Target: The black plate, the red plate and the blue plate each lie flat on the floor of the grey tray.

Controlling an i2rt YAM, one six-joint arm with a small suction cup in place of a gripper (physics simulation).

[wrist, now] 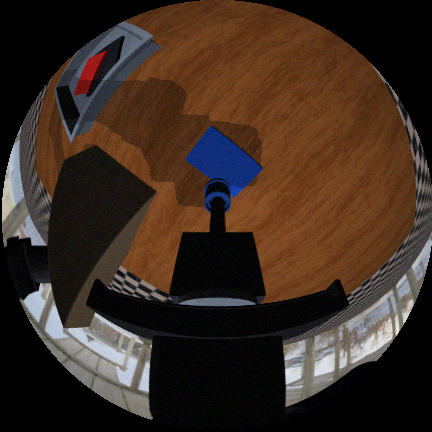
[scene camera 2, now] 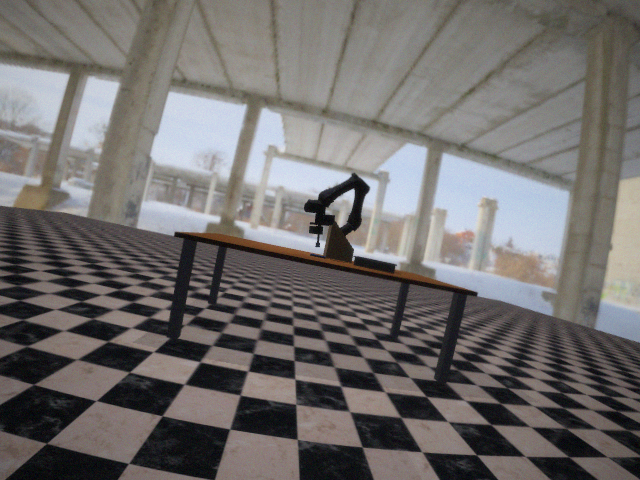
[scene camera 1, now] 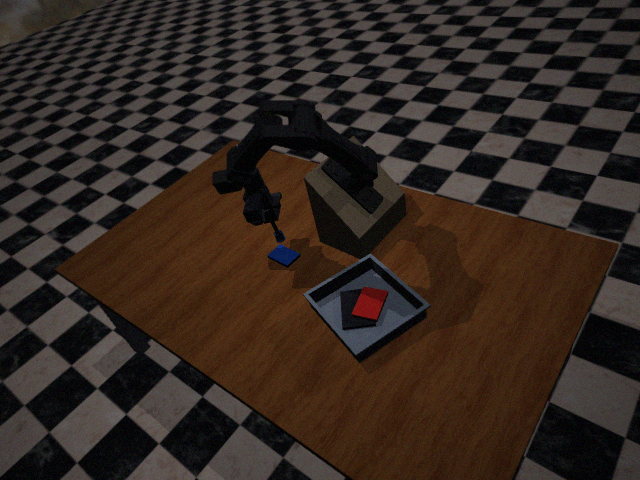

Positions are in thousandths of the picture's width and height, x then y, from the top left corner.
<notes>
The suction cup (wrist: 501, 429) holds nothing. The cup is 6 cm from the middle of a blue plate (wrist: 497, 358), above it. A red plate (scene camera 1: 579, 632) rests on a black plate (scene camera 1: 546, 622).
Scene camera 2 does not show the red plate, which is hidden by a grey tray.
</notes>
